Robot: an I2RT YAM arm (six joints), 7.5 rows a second.
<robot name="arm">
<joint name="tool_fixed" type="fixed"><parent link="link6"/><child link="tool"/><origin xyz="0 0 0" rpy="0 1.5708 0"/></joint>
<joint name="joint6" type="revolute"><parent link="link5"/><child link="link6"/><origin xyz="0.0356 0 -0.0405" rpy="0 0 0"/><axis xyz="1 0 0"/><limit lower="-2.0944" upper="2.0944"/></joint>
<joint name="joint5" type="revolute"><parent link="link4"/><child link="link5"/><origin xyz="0.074 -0.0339 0.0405" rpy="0 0 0"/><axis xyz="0 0 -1"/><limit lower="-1.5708" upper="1.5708"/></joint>
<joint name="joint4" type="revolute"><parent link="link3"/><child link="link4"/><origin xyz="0.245 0.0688 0.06" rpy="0 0 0"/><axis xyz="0 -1 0"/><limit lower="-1.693" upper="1.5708"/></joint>
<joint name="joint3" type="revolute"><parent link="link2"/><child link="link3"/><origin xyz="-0.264 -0.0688 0" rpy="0 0 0"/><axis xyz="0 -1 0"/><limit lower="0" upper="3.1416"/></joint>
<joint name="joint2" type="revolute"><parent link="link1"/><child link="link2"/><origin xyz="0.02 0.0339 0.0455" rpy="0 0 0"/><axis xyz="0 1 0"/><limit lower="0" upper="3.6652"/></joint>
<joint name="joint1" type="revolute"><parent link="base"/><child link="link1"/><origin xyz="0 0 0.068" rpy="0 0 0"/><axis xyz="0 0 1"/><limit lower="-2.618" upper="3.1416"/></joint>
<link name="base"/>
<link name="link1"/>
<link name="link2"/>
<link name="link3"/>
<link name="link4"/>
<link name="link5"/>
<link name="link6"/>
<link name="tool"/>
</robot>
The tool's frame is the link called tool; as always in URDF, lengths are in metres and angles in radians.
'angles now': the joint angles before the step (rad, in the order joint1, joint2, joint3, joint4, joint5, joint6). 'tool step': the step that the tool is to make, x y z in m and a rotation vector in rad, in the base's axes. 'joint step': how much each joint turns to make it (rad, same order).
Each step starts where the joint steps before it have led.
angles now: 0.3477, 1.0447, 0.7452, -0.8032, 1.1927, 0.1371
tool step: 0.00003, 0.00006, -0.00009, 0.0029, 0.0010, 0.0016
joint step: 0.0000, -0.0001, 0.0000, 0.0001, -0.0035, -0.0001
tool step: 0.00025, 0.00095, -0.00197, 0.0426, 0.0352, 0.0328
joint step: -0.0004, 0.0000, 0.0000, -0.0042, -0.0614, -0.0156
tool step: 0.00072, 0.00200, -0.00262, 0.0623, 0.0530, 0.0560
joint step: 0.0004, 0.0000, 0.0000, 0.0003, -0.0934, -0.0327
